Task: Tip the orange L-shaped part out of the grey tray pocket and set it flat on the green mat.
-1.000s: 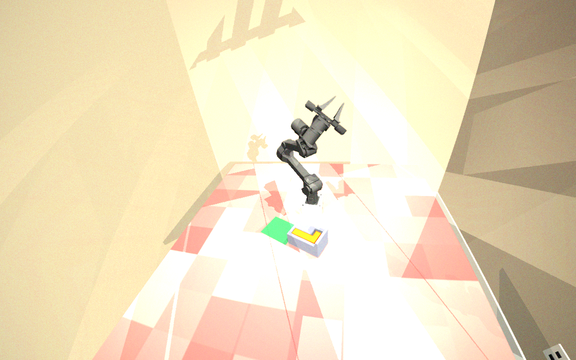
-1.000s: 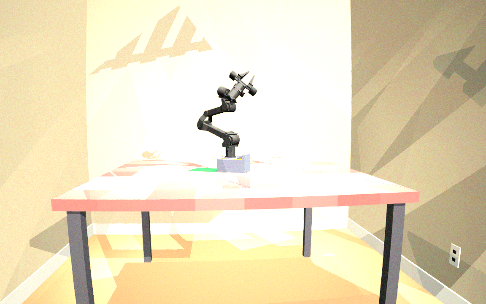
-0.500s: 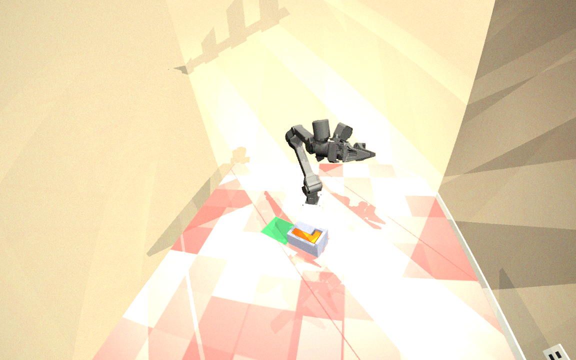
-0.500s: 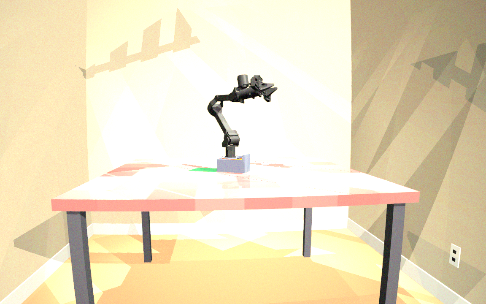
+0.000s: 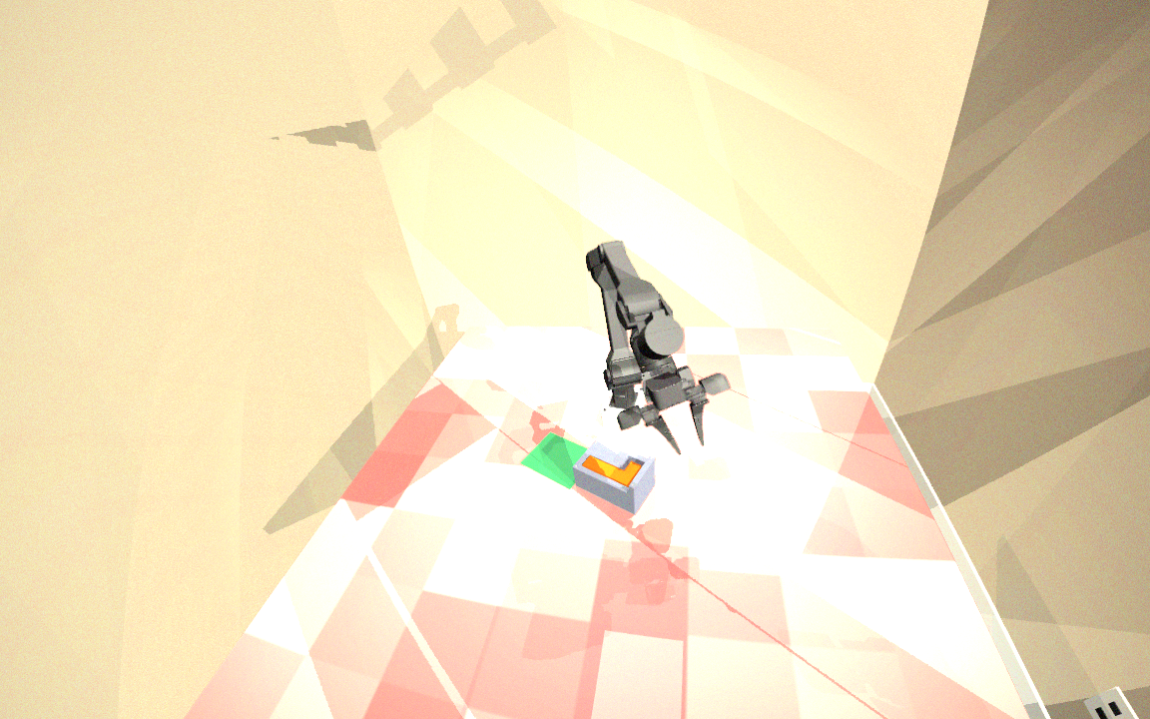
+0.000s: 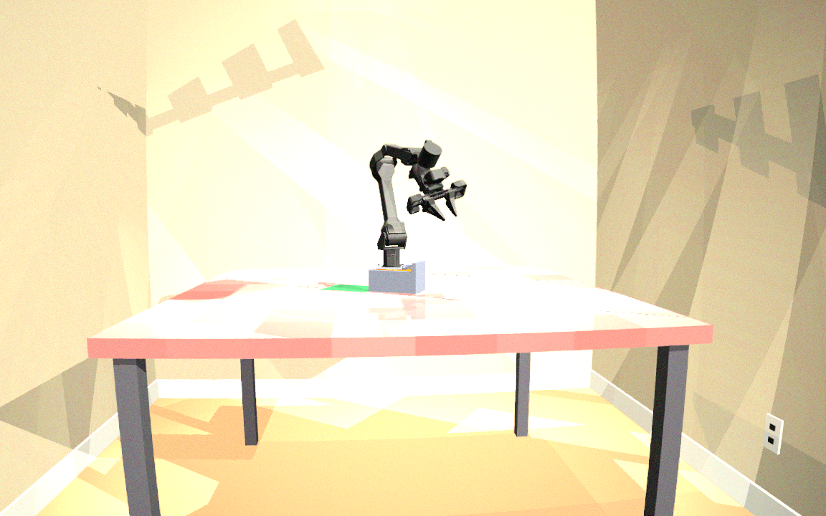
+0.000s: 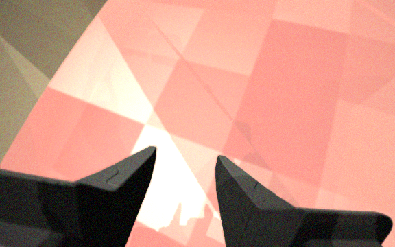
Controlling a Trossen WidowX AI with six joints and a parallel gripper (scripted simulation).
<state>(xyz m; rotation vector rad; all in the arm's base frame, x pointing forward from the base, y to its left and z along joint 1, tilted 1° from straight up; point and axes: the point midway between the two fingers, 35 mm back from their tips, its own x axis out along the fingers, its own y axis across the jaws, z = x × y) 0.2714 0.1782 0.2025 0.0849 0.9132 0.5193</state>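
The orange L-shaped part is 60 mm behind my gripper tip, 150 mm to the right of it and 170 mm below it.
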